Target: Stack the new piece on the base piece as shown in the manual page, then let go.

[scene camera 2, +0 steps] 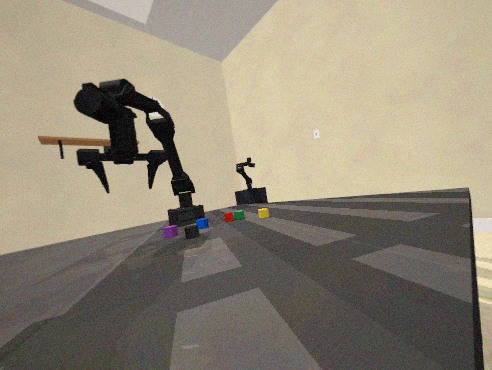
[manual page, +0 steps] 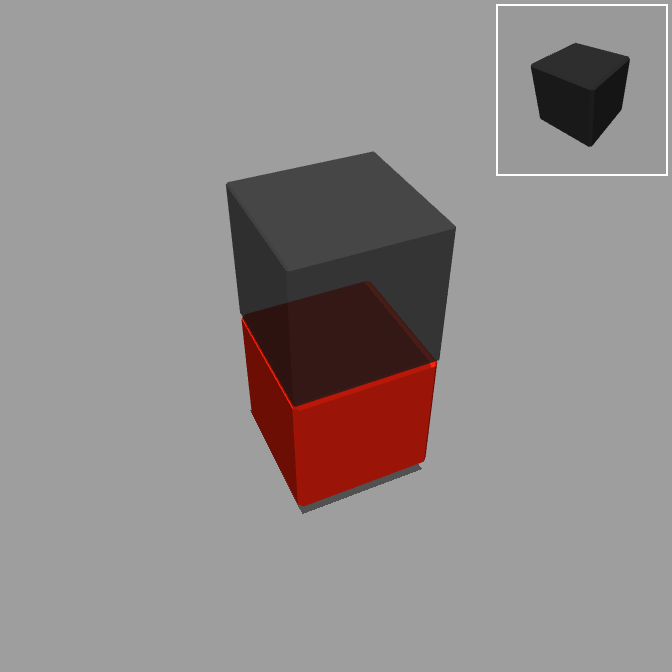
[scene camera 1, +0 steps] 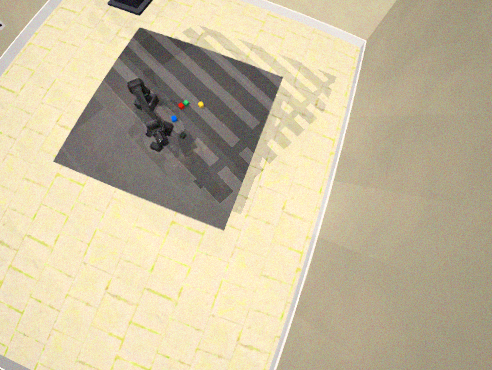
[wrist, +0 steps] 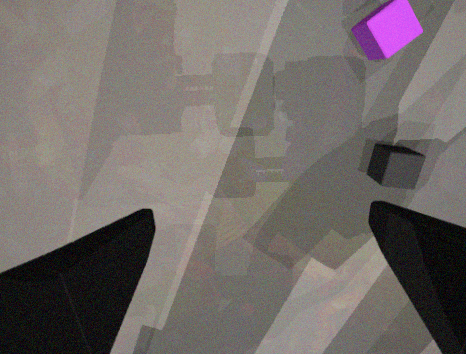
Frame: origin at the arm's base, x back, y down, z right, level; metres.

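Where they show: gripper, fingertip midpoint: (scene camera 2: 130,191) (wrist: 260,215); arm's base, link origin: (scene camera 2: 186,207) (scene camera 1: 146,99).
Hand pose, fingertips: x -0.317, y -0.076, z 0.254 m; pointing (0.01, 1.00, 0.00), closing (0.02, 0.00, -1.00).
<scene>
Each offset is from my fingertips to the top centre of the thing. Level surfaces: height alone.
My gripper (scene camera 1: 161,137) (scene camera 2: 129,190) (wrist: 260,215) is wide open and empty, pointing down well above the table. Several small cubes lie apart on the table. A purple cube {dx +0.086, dy +0.119, dz -0.106 m} (scene camera 2: 170,231) (wrist: 395,29) is at the upper right in the wrist view; the arm hides it in scene camera 1. A black cube {dx -0.025, dy +0.119, dz -0.131 m} (scene camera 1: 183,135) (scene camera 2: 192,231) (wrist: 404,167) lies near it, beyond the right fingertip in the wrist view. A blue cube {dx +0.092, dy +0.119, dz -0.219 m} (scene camera 1: 174,118) (scene camera 2: 202,223) lies nearer the arm's base. Which cubes are the new piece and base piece I cannot tell.
A red cube {dx +0.095, dy +0.119, dz -0.334 m} (scene camera 1: 181,105) (scene camera 2: 229,217) and a green cube {dx +0.074, dy +0.119, dz -0.369 m} (scene camera 1: 186,102) (scene camera 2: 239,214) lie close together. A yellow cube {dx -0.031, dy +0.119, dz -0.405 m} (scene camera 1: 201,104) (scene camera 2: 263,213) lies beside them. The dark table {dy +0.150 m} (scene camera 1: 100,145) (scene camera 2: 400,320) carries striped shadows. A second small arm (scene camera 2: 245,172) stands in the background.
</scene>
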